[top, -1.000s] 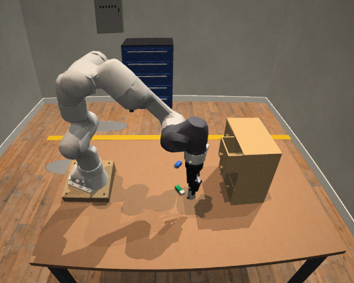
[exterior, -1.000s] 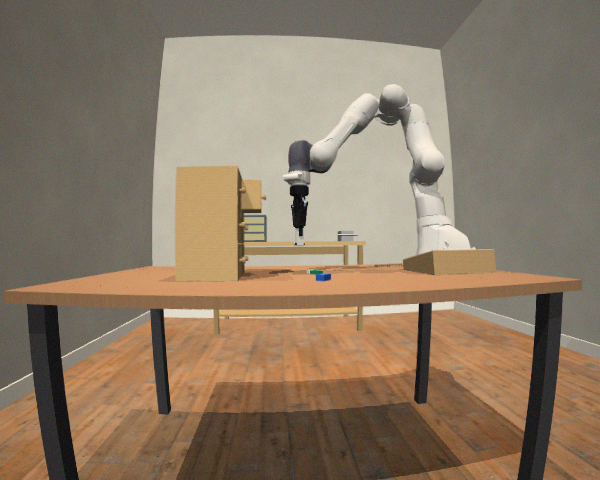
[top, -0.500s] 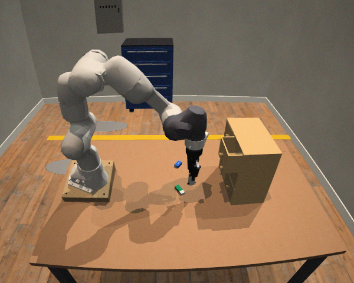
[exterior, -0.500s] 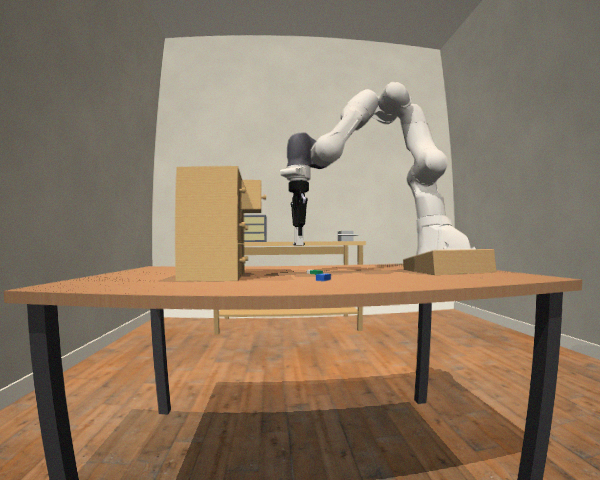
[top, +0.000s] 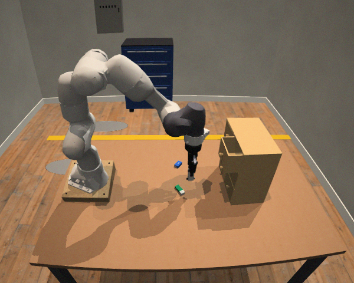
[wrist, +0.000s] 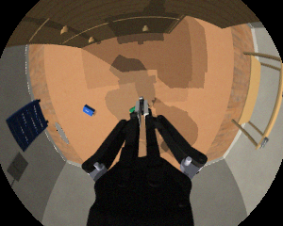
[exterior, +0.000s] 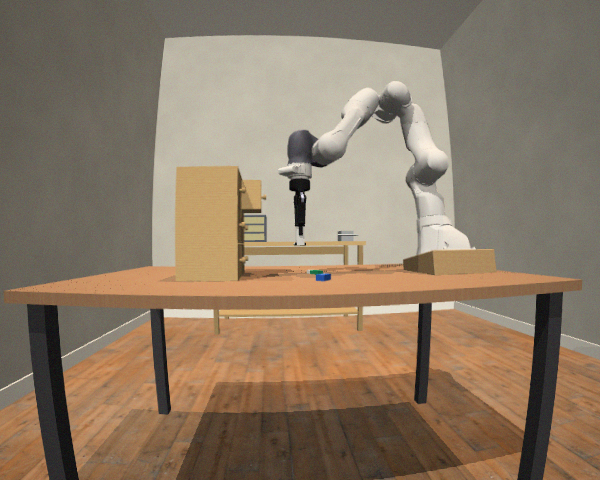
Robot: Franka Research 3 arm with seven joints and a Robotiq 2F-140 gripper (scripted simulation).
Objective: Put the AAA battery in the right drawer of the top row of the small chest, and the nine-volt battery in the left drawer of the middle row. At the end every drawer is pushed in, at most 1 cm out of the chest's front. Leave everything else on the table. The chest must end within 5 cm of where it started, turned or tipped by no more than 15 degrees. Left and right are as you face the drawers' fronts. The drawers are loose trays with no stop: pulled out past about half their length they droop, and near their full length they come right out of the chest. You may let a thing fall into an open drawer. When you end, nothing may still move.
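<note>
The green-and-white AAA battery is 13 cm below my hand and 5 cm behind it. Also, from my hand: thin black AAA battery (3 cm below); then blue nine-volt battery (20 cm to the left, 13 cm below, 9 cm behind).
</note>
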